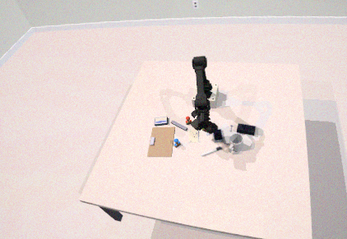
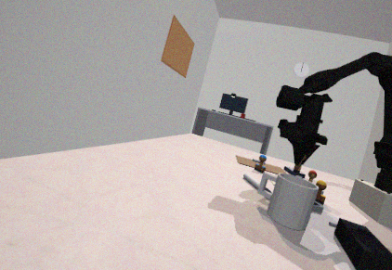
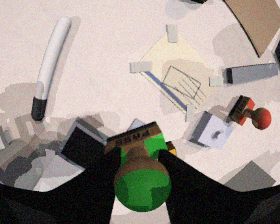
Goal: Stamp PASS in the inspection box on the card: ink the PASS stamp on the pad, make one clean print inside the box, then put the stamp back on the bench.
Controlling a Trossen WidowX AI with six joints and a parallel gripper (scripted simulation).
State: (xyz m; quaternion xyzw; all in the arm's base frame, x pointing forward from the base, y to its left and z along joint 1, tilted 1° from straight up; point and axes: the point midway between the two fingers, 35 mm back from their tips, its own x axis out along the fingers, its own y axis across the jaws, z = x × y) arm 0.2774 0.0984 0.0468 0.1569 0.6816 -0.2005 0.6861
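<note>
My gripper tip is now 2 cm short of the cream card, 8 cm to the left of it and 9 cm above it. From my gripper tip the other things lie so: marker pen 9 cm ahead, 8 cm to the left, 8 cm below; then ink pad 3 cm behind, 7 cm to the left, 9 cm below; then green stamp right at my gripper tip.
</note>
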